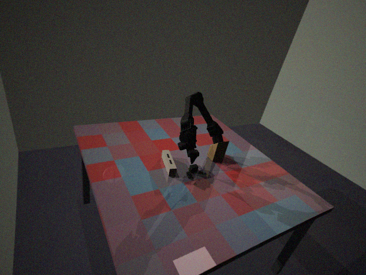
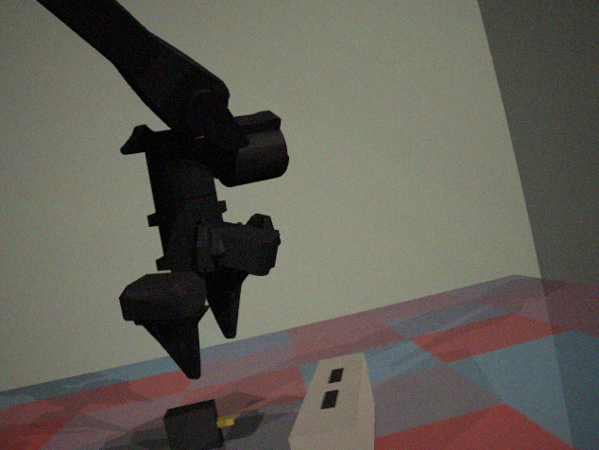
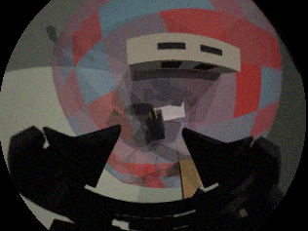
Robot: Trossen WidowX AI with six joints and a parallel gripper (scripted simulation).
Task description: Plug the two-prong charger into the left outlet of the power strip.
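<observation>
The black two-prong charger is 2 cm behind my gripper tip, 1 cm to the left of it and 7 cm below it.
</observation>
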